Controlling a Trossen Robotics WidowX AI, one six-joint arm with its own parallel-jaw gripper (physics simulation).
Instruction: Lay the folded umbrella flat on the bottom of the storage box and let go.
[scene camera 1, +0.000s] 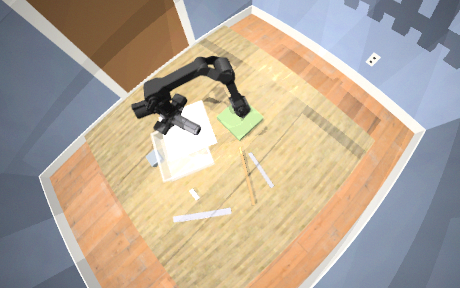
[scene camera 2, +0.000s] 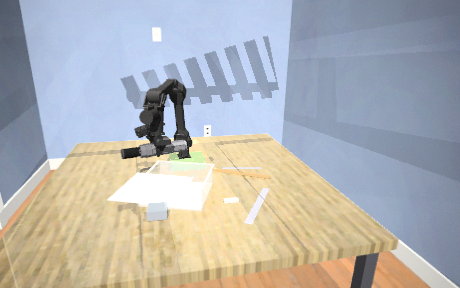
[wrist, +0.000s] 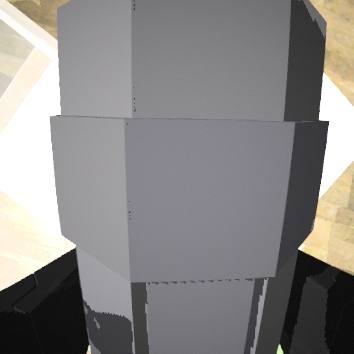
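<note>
With my gripper (wrist: 179, 243) I am holding a folded umbrella (wrist: 187, 157), and the umbrella touches nothing else. On the table rests a storage box (scene camera 1: 179, 154) (scene camera 2: 183, 185) (wrist: 38, 241).
</note>
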